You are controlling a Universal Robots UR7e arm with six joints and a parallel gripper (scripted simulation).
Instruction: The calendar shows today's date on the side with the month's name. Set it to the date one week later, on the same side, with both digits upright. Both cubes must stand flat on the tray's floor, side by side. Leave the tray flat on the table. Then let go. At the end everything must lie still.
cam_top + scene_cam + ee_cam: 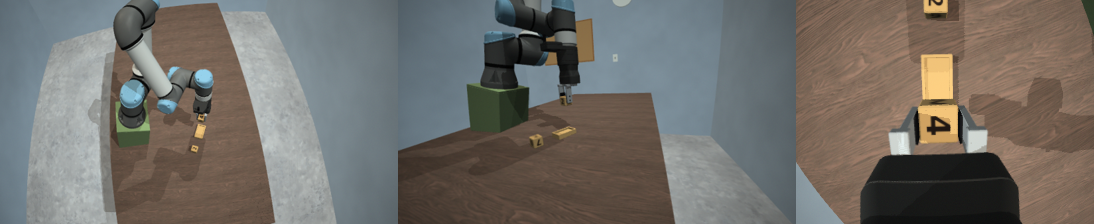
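The wooden calendar tray lies 10 mm behind my hand, 20 mm to the right of it and 130 mm below it. Also, from my hand: wooden cube: 10 mm below.
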